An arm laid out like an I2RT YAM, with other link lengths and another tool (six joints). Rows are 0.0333 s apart.
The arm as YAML. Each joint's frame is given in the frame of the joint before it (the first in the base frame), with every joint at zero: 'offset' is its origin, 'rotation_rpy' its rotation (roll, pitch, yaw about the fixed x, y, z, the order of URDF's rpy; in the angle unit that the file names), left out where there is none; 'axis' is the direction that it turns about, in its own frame. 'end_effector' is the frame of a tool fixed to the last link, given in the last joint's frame.
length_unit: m
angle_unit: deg
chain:
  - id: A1
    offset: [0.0, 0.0, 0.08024]
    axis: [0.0, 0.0, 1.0]
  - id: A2
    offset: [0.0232, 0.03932, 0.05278]
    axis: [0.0, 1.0, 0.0]
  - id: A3
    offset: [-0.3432, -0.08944, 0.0]
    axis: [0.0, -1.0, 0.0]
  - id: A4
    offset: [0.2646, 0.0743, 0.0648]
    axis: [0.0, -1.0, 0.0]
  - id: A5
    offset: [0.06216, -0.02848, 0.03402]
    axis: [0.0, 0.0, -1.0]
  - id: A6
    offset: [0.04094, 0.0, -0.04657]
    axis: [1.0, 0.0, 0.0]
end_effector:
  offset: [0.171, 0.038, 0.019]
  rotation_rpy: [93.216, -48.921, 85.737]
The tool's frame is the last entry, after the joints.
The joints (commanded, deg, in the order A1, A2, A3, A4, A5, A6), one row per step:
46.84 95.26 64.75 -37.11 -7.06 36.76
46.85 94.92 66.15 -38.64 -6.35 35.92
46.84 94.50 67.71 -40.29 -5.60 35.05
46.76 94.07 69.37 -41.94 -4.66 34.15
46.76 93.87 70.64 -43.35 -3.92 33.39
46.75 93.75 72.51 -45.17 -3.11 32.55
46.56 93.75 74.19 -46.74 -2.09 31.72
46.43 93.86 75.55 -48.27 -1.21 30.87
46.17 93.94 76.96 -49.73 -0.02 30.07
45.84 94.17 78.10 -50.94 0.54 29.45
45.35 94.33 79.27 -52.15 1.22 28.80
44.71 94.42 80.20 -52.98 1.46 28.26
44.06 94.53 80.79 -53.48 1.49 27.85
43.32 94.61 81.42 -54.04 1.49 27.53
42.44 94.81 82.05 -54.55 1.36 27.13
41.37 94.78 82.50 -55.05 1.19 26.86
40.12 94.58 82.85 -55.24 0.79 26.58
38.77 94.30 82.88 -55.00 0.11 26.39
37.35 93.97 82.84 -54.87 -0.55 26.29
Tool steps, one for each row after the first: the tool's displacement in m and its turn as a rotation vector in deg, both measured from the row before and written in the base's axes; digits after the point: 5 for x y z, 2 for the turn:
0.00213 -0.00058 0.00805 -0.44 -0.92 0.51
0.00237 -0.00075 0.00951 -0.40 -1.04 0.50
0.00344 -0.00141 0.01023 -0.45 -1.24 0.37
0.00176 -0.00137 0.00658 -0.59 -0.79 0.40
0.00271 -0.00079 0.00925 -0.58 -0.94 0.44
0.00439 -0.00221 0.00756 -0.76 -1.02 0.16
0.00266 -0.00261 0.00471 -0.97 -0.66 0.30
0.00454 -0.00384 0.00537 -1.06 -0.94 0.00
0.00326 -0.00277 0.00325 -0.74 -0.34 0.02
0.00443 -0.00399 0.00395 -0.77 -0.48 -0.16
0.00439 -0.00349 0.00380 -0.31 -0.30 -0.24
0.00389 -0.00313 0.00210 -0.15 -0.11 -0.28
0.00423 -0.00372 0.00250 -0.10 -0.07 -0.45
0.00486 -0.00393 0.00174 -0.09 0.04 -0.46
0.00498 -0.00576 0.00226 0.02 0.05 -0.76
0.00569 -0.00588 0.00359 0.43 -0.10 -0.84
0.00575 -0.00560 0.00306 0.77 -0.07 -0.91
0.00544 -0.00674 0.00273 0.70 0.02 -1.06

